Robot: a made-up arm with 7 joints.
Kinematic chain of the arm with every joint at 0, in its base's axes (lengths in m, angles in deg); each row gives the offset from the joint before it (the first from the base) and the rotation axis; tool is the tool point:
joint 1: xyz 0 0 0.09 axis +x
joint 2: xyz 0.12 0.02 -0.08 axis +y
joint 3: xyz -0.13 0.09 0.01 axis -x
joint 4: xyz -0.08 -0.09 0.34 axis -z
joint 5: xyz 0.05 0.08 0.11 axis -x
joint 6: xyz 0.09 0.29 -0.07 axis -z
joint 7: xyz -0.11 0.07 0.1 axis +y
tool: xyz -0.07 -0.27 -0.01
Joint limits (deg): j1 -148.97..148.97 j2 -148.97..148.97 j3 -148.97..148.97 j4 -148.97..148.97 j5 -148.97..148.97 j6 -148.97..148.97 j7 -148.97..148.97
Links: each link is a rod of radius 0.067 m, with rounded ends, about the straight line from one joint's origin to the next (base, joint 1, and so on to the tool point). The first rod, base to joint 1, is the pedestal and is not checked.
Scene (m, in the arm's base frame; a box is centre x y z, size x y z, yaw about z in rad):
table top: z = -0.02
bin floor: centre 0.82 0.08 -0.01 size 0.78 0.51 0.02 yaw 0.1
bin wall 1: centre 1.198 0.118 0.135 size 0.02 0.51 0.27 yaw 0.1
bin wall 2: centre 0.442 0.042 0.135 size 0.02 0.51 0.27 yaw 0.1
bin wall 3: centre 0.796 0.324 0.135 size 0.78 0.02 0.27 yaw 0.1
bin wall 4: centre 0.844 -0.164 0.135 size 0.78 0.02 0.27 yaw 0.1
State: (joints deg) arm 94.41 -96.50 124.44 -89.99 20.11 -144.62 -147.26
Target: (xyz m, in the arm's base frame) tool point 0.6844 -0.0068 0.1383
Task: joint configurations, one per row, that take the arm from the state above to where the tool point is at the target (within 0.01 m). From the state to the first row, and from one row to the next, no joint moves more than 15 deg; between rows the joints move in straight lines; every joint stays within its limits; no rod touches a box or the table.
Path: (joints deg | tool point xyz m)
1: 94.75 -107.52 116.24 -76.64 20.68 -138.12 -146.20 | 0.6867 0.4956 0.3760
2: 95.10 -118.54 108.04 -63.29 21.25 -131.63 -145.13 | 0.7441 0.2379 0.3928
3: 95.44 -129.56 99.84 -49.94 21.82 -125.13 -144.07 | 0.6844 -0.0068 0.4334
4: 96.35 -131.34 113.75 -50.64 26.79 -128.35 -143.59 | 0.7023 -0.0226 0.2810
5: 97.25 -133.12 127.66 -51.35 31.76 -131.58 -143.11 | 0.6844 -0.0068 0.1383

